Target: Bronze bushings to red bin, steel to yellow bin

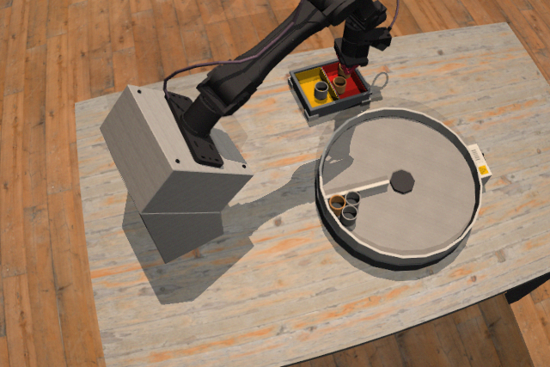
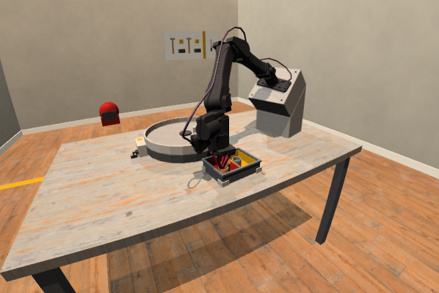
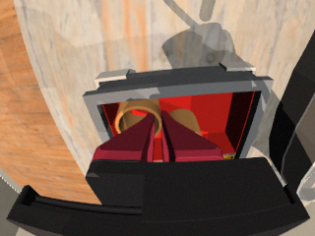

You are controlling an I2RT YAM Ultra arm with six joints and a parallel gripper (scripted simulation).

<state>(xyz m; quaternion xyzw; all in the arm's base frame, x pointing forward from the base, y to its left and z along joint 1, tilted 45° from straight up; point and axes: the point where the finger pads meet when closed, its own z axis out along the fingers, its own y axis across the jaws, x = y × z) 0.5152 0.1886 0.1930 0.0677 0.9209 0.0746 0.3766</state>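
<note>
Right now the red bin is 3 cm below my hand, 2 cm to the right of it and 2 cm behind it. Also, from my hand: turntable (37 cm to the right, 2 cm behind); two-part bin tray (6 cm behind, 2 cm to the right, 2 cm below); yellow bin (10 cm behind, 3 cm below, 2 cm to the right).
</note>
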